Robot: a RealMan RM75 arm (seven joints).
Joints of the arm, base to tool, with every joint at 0 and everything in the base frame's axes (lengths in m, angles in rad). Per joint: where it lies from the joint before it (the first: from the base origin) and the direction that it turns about. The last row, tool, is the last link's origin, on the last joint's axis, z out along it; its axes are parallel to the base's.
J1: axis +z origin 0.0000 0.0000 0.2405
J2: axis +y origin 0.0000 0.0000 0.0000
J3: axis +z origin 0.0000 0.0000 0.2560
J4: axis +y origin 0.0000 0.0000 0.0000
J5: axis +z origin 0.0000 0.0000 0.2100
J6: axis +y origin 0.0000 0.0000 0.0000
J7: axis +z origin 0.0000 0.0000 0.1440
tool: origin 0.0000 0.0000 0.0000
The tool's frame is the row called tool.
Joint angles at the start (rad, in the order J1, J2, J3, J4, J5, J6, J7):
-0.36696, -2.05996, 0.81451, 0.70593, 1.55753, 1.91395, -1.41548
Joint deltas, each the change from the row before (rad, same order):
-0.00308, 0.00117, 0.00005, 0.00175, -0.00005, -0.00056, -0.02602
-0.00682, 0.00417, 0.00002, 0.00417, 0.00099, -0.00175, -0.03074
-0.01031, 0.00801, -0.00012, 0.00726, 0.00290, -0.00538, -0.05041
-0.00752, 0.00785, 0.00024, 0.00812, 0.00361, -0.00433, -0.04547
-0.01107, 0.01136, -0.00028, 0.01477, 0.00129, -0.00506, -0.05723
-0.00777, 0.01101, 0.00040, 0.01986, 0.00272, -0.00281, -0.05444
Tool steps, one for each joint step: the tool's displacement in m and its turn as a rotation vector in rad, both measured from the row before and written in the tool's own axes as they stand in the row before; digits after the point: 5 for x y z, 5 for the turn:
0.00112, -0.00065, 0.00045, -0.00150, -0.00172, -0.02192
0.00270, -0.00161, 0.00050, -0.00204, -0.00617, -0.02092
0.00442, -0.00289, 0.00019, 0.00089, -0.01229, -0.03416
0.00391, -0.00221, -0.00046, 0.00228, -0.01277, -0.03043
0.00697, -0.00281, -0.00069, 0.00326, -0.01495, -0.03091
0.00680, -0.00175, -0.00135, 0.00390, -0.01739, -0.02609

